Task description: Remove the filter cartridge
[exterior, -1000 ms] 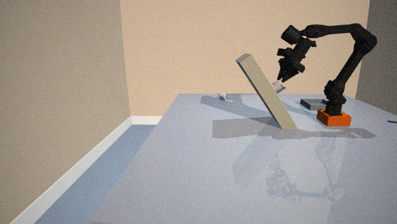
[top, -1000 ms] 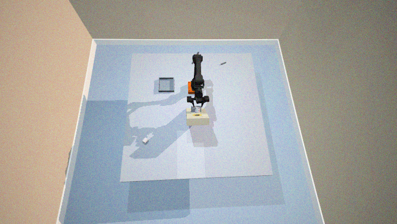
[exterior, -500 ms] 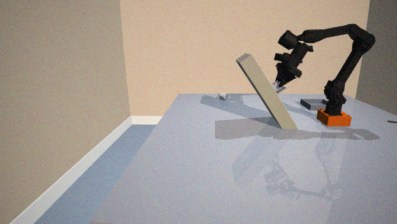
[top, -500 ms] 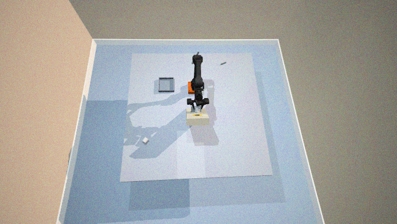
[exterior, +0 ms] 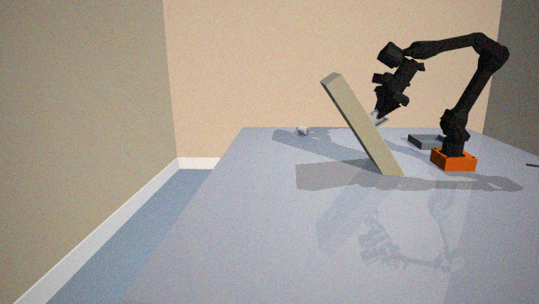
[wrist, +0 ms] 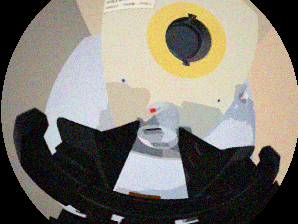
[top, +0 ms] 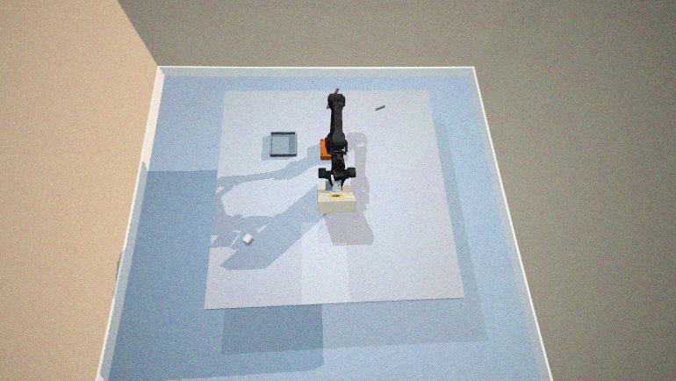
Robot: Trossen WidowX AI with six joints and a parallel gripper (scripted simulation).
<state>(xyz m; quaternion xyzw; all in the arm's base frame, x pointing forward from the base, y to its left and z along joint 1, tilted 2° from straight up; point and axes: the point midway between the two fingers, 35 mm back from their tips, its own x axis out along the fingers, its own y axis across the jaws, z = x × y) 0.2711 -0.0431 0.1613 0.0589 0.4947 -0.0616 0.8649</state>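
Right now the beige service panel is 40 mm ahead of my gripper tip, 20 mm to the right of it and 20 mm below it. Also, from my gripper tip: small grey block 500 mm to the right, 160 mm below, 140 mm ahead; then grey tray 390 mm behind, 230 mm to the right, 170 mm below; then white round filter cartridge right at my gripper tip.
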